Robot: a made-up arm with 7 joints.
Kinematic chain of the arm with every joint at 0, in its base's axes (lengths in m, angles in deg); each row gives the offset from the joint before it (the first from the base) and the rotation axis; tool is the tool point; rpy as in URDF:
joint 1: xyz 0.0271 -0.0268 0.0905 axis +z
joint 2: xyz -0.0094 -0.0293 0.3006 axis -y
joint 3: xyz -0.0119 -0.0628 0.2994 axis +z
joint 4: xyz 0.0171 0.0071 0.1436 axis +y
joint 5: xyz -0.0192 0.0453 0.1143 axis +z
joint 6: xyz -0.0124 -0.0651 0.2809 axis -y
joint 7: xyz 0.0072 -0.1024 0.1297 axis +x
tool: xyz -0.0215 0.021 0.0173 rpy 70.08 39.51 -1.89
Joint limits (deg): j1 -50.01..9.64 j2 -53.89..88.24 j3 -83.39..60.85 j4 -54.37..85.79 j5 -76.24..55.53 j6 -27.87..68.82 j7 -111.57..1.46
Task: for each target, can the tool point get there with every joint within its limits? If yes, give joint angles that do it. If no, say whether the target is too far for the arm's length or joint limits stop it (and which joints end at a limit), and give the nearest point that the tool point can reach.
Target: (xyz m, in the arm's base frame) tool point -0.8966 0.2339 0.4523
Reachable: yes | joints -20.75 74.52 -30.06 -22.74 22.57 -6.31 -57.96
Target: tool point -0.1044 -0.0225 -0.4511
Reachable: no: joint limits stop it (at a limit: joint 2, joint 4, joint 6, joint 7) | nearest point -0.5069 -0.0093 -0.0802 | short by 0.547 m
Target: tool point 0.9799 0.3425 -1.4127
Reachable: no: too far | nearest point 0.6286 0.0631 0.1667 | short by 1.642 m
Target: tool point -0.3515 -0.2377 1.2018
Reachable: yes | joints -11.30 8.51 20.40 -22.28 7.37 35.14 -102.95
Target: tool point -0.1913 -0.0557 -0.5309
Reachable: no: joint limits stop it (at a limit: joint 2, joint 4, joint 7) | nearest point -0.5153 -0.0986 -0.0907 | short by 0.548 m
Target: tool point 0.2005 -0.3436 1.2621
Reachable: yes | joints -12.69 -28.65 26.40 -19.97 -25.62 -5.71 -91.33
